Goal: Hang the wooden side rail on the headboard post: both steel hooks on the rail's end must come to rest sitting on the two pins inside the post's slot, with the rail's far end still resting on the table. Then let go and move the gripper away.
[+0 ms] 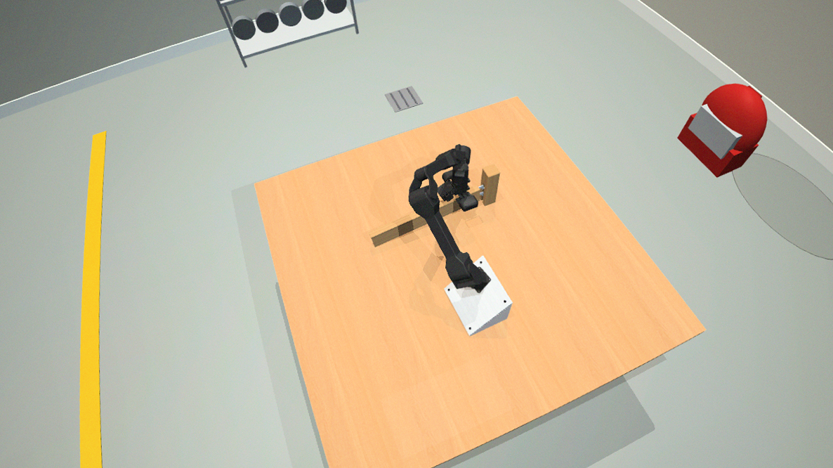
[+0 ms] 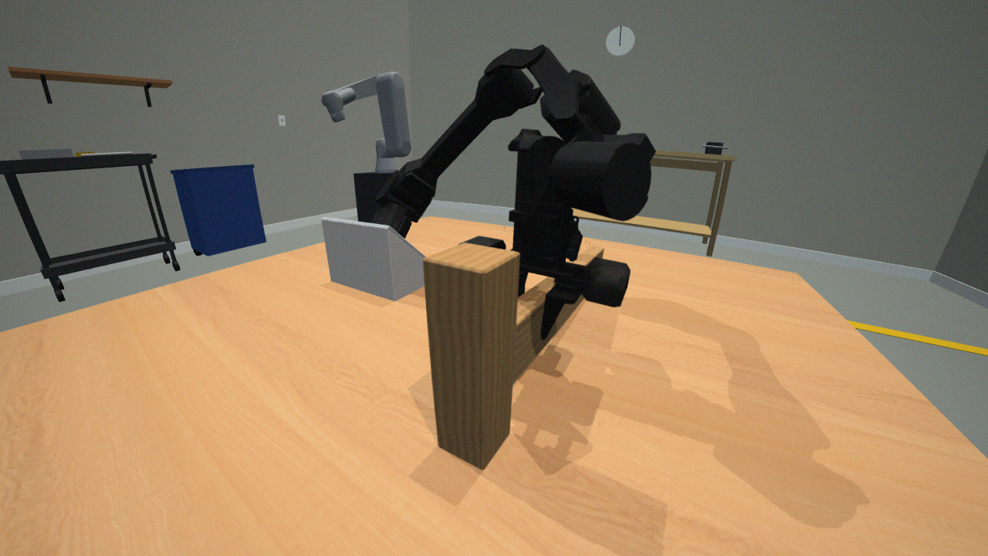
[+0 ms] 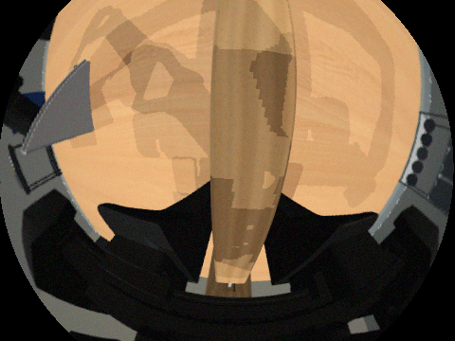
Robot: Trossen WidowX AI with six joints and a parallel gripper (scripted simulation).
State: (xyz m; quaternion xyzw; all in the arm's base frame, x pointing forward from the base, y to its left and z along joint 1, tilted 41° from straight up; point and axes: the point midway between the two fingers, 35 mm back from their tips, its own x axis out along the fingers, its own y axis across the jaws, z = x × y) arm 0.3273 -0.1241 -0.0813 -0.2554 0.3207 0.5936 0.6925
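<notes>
The headboard post lies 20 mm behind my gripper tip, 120 mm to the right of it and 40 mm above it.
</notes>
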